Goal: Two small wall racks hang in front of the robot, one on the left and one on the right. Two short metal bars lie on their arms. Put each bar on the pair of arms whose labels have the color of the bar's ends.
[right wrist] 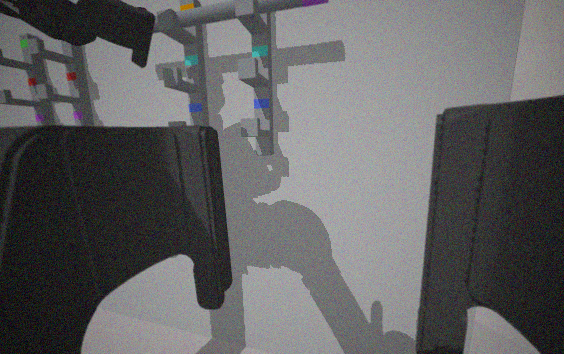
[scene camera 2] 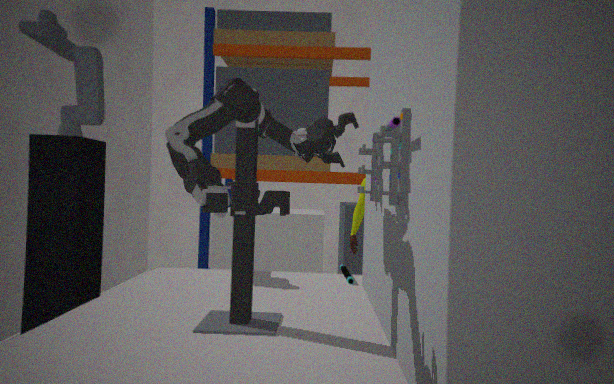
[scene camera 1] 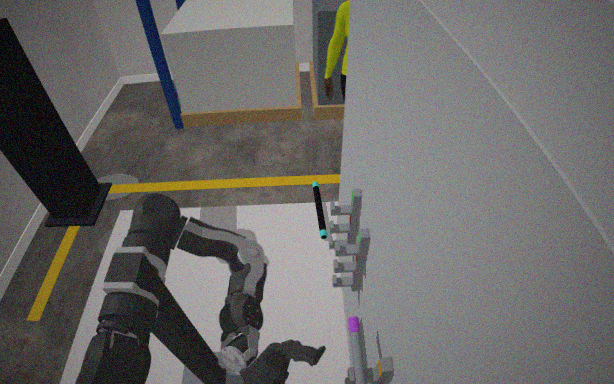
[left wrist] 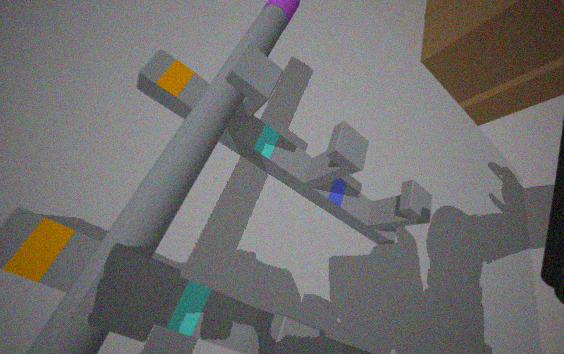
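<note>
A grey bar with purple ends (scene camera 1: 356,350) (scene camera 2: 395,121) (left wrist: 175,165) (right wrist: 220,13) rests on the top arms of the right rack (scene camera 1: 386,369) (scene camera 2: 406,150) (left wrist: 295,184) (right wrist: 201,86). This rack's labels are orange, teal and blue. The left rack (scene camera 1: 356,215) (scene camera 2: 376,167) (right wrist: 84,91) has green, red and purple labels. A black bar with teal ends (scene camera 1: 319,210) (scene camera 2: 347,274) lies low near the wall, below the racks. My left gripper (scene camera 1: 320,354) (scene camera 2: 349,143) is open and empty, a short gap from the right rack. My right gripper (scene camera 2: 283,201) (right wrist: 322,215) is open and empty, lower and farther back.
The wall (scene camera 1: 475,200) (scene camera 2: 432,200) behind the racks carries shadows of the arms and rack. The pedestal (scene camera 2: 242,280) stands back from it. A cardboard box (left wrist: 500,65) is at the upper right in the left wrist view. A yellow-sleeved figure (scene camera 1: 339,42) (scene camera 2: 358,210) stands beyond.
</note>
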